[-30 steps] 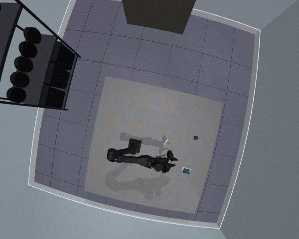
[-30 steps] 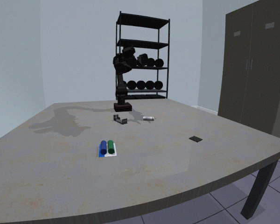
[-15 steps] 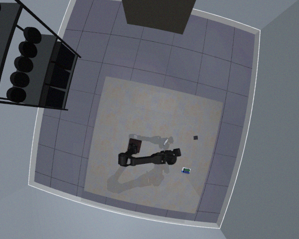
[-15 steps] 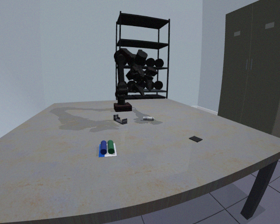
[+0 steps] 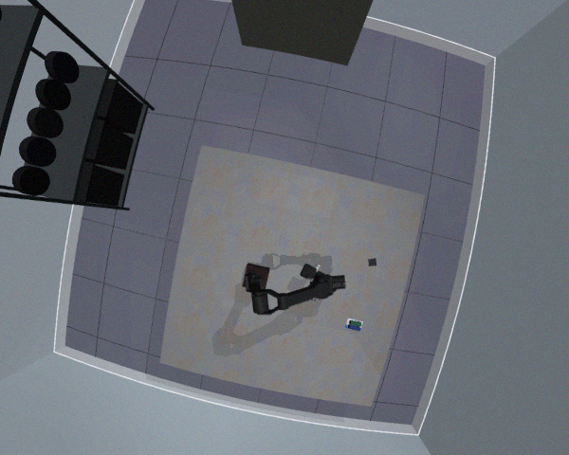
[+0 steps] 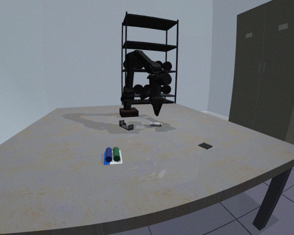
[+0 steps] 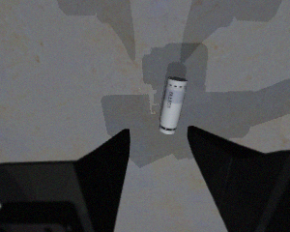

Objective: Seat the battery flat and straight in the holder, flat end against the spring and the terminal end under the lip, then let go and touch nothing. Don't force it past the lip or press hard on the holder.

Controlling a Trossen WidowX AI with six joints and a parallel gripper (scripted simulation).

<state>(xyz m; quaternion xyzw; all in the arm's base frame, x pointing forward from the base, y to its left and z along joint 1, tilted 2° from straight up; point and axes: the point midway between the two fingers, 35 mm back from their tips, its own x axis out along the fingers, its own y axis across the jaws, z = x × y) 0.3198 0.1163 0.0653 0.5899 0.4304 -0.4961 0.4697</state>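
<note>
My gripper tip is 10 mm past the white battery and 60 mm above it. The rest, counted from my gripper tip: dark flat square 290 mm ahead, 120 mm to the left, 70 mm below.
</note>
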